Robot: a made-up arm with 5 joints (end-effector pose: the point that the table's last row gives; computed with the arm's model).
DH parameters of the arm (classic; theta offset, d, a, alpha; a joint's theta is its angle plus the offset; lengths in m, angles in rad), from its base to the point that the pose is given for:
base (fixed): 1.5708 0.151 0 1.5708
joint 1: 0 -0.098 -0.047 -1.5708
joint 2: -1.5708 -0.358 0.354 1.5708
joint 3: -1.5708 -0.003 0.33 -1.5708
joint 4: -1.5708 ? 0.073 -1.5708
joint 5: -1.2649 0 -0.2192 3.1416
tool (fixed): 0.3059 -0.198 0 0
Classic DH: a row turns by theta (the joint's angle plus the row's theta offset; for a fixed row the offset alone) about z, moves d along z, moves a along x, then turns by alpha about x.
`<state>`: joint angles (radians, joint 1 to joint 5).
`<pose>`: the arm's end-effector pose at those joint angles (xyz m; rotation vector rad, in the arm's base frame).
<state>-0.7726 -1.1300 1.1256 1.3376 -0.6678</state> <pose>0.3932 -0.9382 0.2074 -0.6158 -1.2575 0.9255</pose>
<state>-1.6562 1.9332 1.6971 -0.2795 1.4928</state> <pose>-0.4884 -0.1333 -0.5875 0.0377 0.0796 0.0346</pose>
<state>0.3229 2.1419 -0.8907 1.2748 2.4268</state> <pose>-0.4236 0.3710 -0.6548 -1.0747 0.5083 -0.7008</pose>
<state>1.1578 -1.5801 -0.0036 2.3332 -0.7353</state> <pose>0.1586 0.4639 -0.4595 1.4962 -1.8225 -1.7668</pose>
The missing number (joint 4, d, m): 0.17
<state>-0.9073 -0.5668 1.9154 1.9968 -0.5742</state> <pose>0.6318 -0.3565 0.1642 0.0398 -0.6940 2.3216</pose>
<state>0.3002 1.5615 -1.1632 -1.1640 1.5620</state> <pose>0.0264 0.1447 -0.6255 -0.7697 -1.0782 0.5016</pose>
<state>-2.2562 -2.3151 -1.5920 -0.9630 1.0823</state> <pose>-0.0141 -0.4697 0.3290 -0.5078 -0.8174 -2.5671</pose>
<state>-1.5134 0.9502 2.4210 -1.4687 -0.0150</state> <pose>0.4145 -0.1094 -0.1904 -0.7036 -2.0426 0.4529</pose>
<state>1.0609 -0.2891 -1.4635 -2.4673 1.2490</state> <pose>-0.0626 0.3342 -0.3825 -0.6502 -0.5244 0.3694</pose>
